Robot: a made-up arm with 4 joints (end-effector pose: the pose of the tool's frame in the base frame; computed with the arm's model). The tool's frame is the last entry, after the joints. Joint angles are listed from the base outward.
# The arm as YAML. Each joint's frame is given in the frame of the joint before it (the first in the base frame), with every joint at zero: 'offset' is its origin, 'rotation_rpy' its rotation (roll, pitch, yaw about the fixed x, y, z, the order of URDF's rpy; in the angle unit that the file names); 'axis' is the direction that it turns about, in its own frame. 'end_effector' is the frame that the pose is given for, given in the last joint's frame.
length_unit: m
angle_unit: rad
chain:
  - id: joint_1
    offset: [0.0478, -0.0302, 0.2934]
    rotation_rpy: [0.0, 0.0, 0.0]
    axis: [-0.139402, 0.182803, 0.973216]
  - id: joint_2
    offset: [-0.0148, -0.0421, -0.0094]
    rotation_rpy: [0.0, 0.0, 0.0]
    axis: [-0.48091, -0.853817, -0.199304]
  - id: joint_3
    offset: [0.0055, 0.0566, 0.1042]
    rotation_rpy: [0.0, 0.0, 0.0]
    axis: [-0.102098, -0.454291, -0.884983]
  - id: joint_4
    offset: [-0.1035, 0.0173, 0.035]
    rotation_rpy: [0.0, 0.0, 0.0]
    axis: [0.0, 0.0, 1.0]
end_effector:
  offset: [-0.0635, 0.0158, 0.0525]
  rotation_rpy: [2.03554, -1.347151, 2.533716]
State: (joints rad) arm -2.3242 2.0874 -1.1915 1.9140
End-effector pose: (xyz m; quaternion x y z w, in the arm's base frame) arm 0.2359 0.0307 0.3037 -0.7905 -0.1486 -0.2523 0.5379
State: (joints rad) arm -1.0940 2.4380 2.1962 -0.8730
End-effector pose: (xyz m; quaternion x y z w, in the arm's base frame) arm 0.2532 0.0285 0.3260 -0.8814 0.0126 0.1860 0.4340
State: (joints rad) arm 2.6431 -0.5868 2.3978 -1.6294
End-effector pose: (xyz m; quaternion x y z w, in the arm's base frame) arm -0.1388 0.0297 0.3707 -0.4714 -0.2666 -0.8387 0.0573
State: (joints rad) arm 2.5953 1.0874 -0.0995 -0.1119
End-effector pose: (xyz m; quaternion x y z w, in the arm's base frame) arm 0.1669 -0.2543 0.3395 0.4601 -0.6249 -0.0847 0.6250
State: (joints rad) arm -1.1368 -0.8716 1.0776 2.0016
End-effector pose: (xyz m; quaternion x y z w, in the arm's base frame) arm -0.0036 -0.0359 0.4857 -0.3256 -0.4997 -0.6574 0.4605
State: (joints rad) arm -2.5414 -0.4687 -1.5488 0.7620
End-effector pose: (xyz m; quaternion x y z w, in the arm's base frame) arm -0.1845 0.0405 0.3526 -0.0668 -0.5221 -0.8114 0.2541
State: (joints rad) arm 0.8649 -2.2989 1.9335 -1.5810
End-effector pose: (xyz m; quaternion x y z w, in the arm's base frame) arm 0.0810 0.1669 0.2266 0.7435 0.4398 0.1054 0.4925
